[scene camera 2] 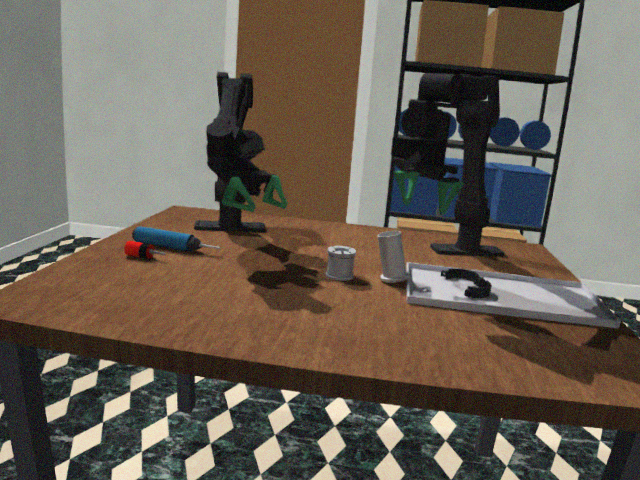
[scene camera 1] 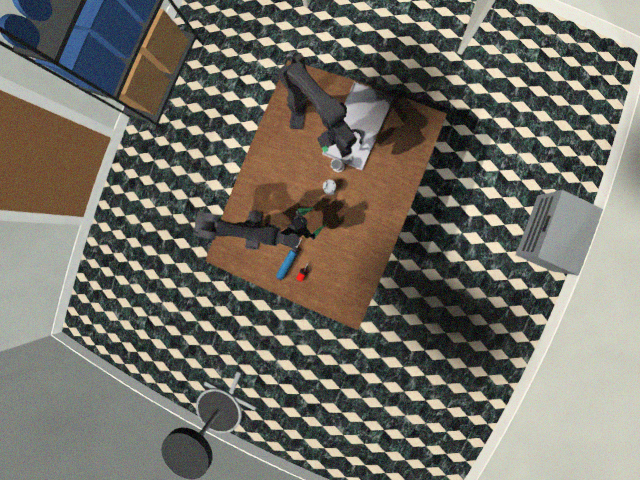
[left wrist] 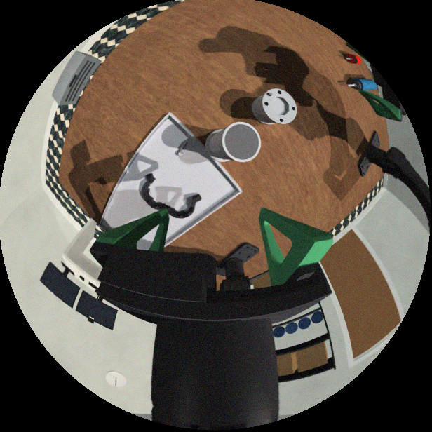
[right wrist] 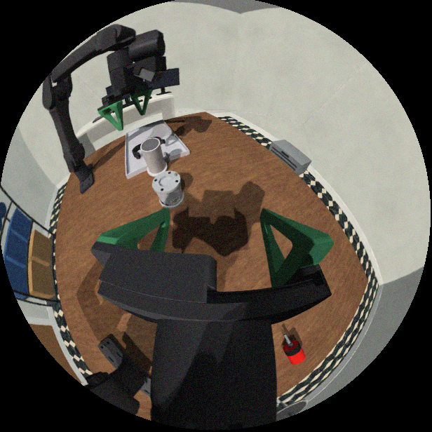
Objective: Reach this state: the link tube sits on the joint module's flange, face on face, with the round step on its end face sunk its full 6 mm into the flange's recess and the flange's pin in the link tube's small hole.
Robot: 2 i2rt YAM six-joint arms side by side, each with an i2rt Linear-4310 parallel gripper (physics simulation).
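Frame: origin at the left arm's base, x ahead, y left, z up, level; millimetres.
Seen in the pictures: left gripper, fingertip midpoint: (scene camera 2: 423,209); right gripper, fingertip midpoint: (scene camera 2: 270,207) (scene camera 1: 319,216); left arm's base at its link origin: (scene camera 2: 467,251) (scene camera 1: 298,111); right arm's base at its link origin: (scene camera 2: 229,227).
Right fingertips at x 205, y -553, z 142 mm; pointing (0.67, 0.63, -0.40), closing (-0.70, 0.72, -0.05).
Offsets run from my right fingertips to a thing's top centre. "spot": to the spot under its first point.
The link tube @(29 mm down, 43 mm ahead, 267 mm left) (scene camera 1: 337,164) (scene camera 2: 391,256) (left wrist: 241,142) (right wrist: 153,156), a grey tube with a wider foot, stands slightly tilted on the table at the tray's corner, its open end up. The joint module @(78 mm down, 19 mm ahead, 159 mm left) (scene camera 1: 329,186) (scene camera 2: 341,264) (left wrist: 277,106) (right wrist: 168,189), a short grey cylinder, stands upright beside it, apart, with its holed flange face up. The pin is too small to tell. My left gripper (scene camera 2: 424,207) (left wrist: 213,212) (right wrist: 132,121) is open and empty, pointing down above the table near the tube and tray. My right gripper (scene camera 1: 317,219) (scene camera 2: 269,207) (right wrist: 214,212) is open and empty above the table, apart from the module.
The white tray @(126 mm down, 117 mm ahead, 503 mm left) (scene camera 1: 361,166) (scene camera 2: 542,313) (left wrist: 240,191) holds a curved black piece @(spot: 129 mm down, 97 mm ahead, 468 mm left) (scene camera 2: 485,286) (left wrist: 172,211). A blue-handled tool @(spot: 103 mm down, 140 mm back, 251 mm right) (scene camera 1: 286,264) (scene camera 2: 162,239) and a red-handled screwdriver @(108 mm down, 53 mm back, 277 mm right) (scene camera 1: 300,276) (scene camera 2: 138,250) (right wrist: 295,352) lie on the right arm's side of the table.
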